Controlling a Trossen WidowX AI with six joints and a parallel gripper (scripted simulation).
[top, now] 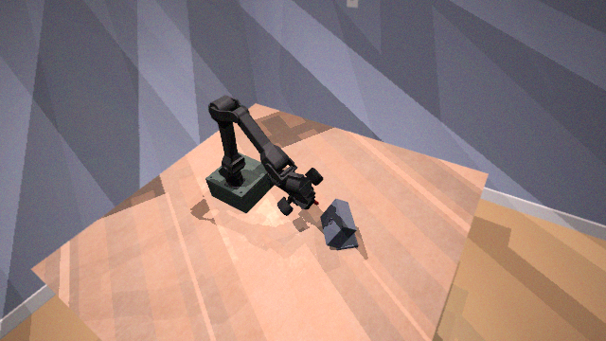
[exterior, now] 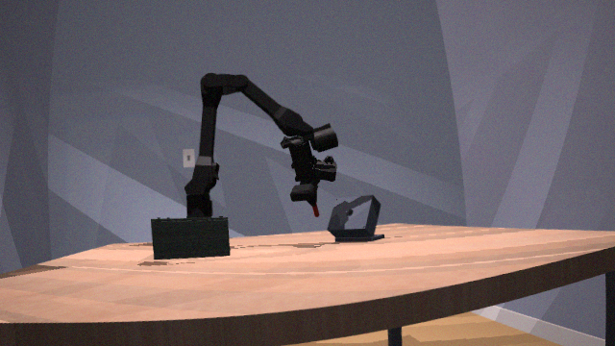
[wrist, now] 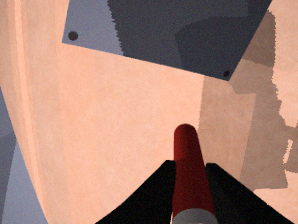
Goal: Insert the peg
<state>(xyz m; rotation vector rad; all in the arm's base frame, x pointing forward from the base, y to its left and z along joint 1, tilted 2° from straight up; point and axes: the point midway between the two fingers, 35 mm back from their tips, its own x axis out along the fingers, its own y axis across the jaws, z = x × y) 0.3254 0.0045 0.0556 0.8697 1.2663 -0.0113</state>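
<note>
My gripper tip is now 11 cm short of the dark sloped panel, 5 cm above it and 3 cm to the left of it. From my gripper tip the other things lie so: round red peg: 1 cm to the right, 1 cm behind, 1 cm above.
</note>
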